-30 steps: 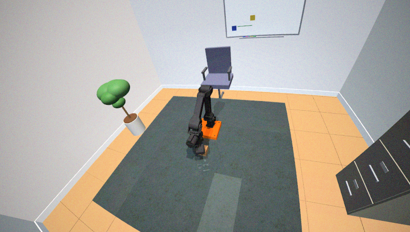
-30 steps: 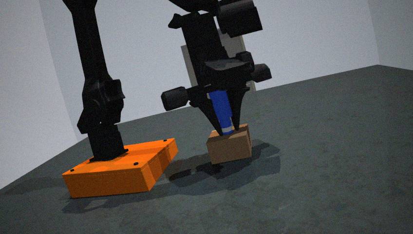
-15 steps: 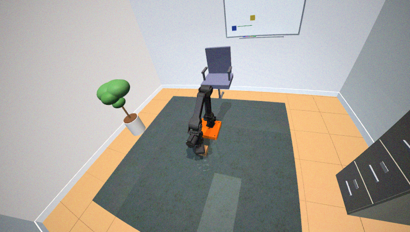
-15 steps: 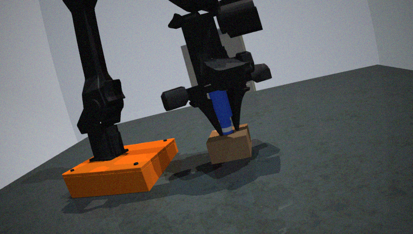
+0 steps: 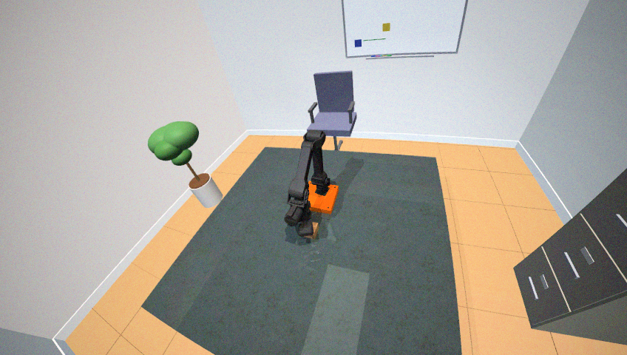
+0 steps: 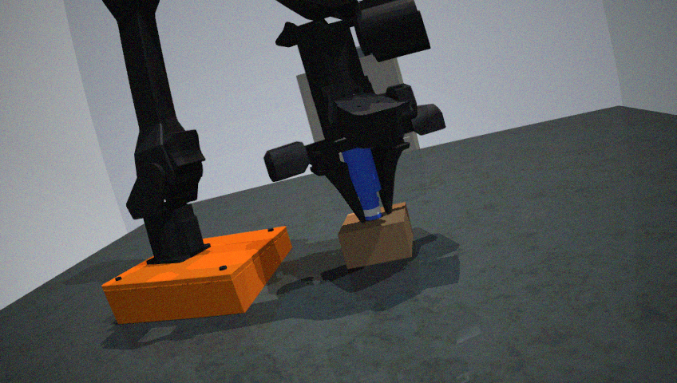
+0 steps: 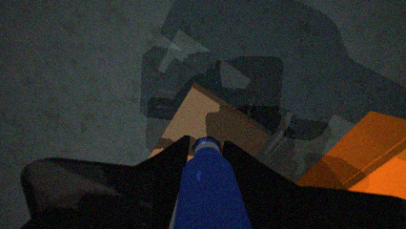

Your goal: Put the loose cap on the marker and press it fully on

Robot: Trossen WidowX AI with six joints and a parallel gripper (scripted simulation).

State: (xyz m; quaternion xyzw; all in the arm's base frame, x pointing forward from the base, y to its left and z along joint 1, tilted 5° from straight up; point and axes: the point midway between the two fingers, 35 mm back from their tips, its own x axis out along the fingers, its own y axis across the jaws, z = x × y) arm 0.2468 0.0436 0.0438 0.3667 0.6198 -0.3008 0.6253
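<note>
Right now my gripper tip is 1 cm below the white band. Round my gripper tip: tan holder block 2 cm below; blue cap 5 cm above.
</note>
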